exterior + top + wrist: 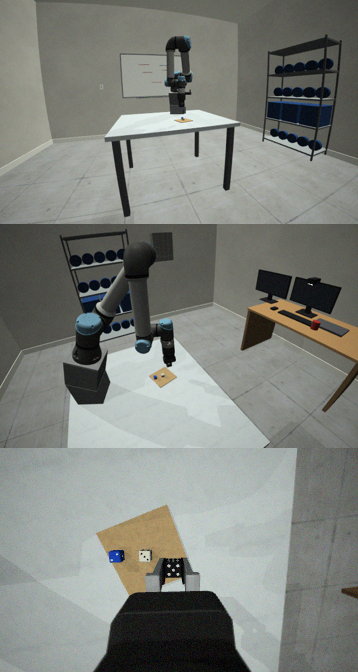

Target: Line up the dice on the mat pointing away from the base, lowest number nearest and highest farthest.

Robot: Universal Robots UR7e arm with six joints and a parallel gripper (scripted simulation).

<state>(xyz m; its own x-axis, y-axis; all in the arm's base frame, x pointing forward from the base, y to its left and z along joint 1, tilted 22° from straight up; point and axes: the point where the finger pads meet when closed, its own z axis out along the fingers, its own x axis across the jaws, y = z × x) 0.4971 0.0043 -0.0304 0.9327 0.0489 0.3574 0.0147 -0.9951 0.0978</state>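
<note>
My gripper is now 50 mm past the white die and 90 mm above it. The rest, counted from my hand: tan mat 50 mm behind, 100 mm below; black die 10 mm below; blue die 100 mm behind, 90 mm below.
</note>
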